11 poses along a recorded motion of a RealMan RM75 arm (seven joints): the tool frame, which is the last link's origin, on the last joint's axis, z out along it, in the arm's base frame.
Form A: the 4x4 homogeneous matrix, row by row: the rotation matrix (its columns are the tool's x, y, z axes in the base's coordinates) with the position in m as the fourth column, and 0 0 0 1 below. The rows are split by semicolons.
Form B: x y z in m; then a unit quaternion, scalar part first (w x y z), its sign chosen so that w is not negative. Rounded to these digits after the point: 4 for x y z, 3 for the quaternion. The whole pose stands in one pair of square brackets.
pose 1, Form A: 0.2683 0.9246 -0.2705 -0.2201; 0.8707 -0.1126 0.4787 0.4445; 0.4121 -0.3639 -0.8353 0.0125; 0 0 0 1
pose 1, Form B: [-0.2201 0.4445 0.0125 0.283 -0.744 -0.603 -0.048]
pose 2, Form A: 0.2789 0.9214 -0.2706 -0.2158; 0.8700 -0.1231 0.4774 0.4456; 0.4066 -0.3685 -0.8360 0.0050; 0 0 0 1
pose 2, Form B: [-0.2158 0.4456 0.0050 0.283 -0.748 -0.599 -0.045]
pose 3, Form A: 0.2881 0.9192 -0.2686 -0.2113; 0.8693 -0.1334 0.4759 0.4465; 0.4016 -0.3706 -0.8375 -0.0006; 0 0 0 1
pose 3, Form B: [-0.2113 0.4465 -0.0006 0.282 -0.751 -0.595 -0.044]
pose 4, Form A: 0.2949 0.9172 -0.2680 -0.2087; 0.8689 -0.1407 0.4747 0.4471; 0.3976 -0.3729 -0.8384 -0.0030; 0 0 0 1
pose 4, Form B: [-0.2087 0.4471 -0.0030 0.281 -0.754 -0.592 -0.043]
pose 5, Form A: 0.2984 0.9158 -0.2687 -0.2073; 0.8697 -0.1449 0.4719 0.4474; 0.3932 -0.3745 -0.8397 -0.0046; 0 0 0 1
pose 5, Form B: [-0.2073 0.4474 -0.0046 0.280 -0.755 -0.591 -0.041]
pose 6, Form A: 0.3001 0.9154 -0.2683 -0.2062; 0.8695 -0.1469 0.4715 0.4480; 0.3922 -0.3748 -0.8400 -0.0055; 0 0 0 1
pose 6, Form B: [-0.2062 0.4480 -0.0055 0.280 -0.756 -0.590 -0.041]
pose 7, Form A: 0.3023 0.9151 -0.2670 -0.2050; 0.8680 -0.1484 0.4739 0.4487; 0.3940 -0.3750 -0.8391 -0.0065; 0 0 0 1
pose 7, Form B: [-0.2050 0.4487 -0.0065 0.280 -0.757 -0.589 -0.042]
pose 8, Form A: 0.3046 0.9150 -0.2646 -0.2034; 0.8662 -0.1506 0.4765 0.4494; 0.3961 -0.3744 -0.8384 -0.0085; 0 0 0 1
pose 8, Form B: [-0.2034 0.4494 -0.0085 0.281 -0.757 -0.588 -0.043]
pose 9, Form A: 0.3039 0.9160 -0.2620 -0.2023; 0.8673 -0.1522 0.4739 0.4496; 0.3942 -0.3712 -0.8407 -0.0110; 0 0 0 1
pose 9, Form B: [-0.2023 0.4496 -0.0110 0.279 -0.758 -0.588 -0.044]
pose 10, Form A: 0.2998 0.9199 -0.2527 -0.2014; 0.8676 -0.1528 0.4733 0.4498; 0.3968 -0.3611 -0.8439 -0.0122; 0 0 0 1
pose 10, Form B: [-0.2014 0.4498 -0.0122 0.275 -0.758 -0.590 -0.048]
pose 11, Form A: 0.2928 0.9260 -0.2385 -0.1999; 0.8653 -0.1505 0.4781 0.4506; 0.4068 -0.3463 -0.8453 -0.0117; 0 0 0 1
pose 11, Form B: [-0.1999 0.4506 -0.0117 0.272 -0.756 -0.592 -0.056]
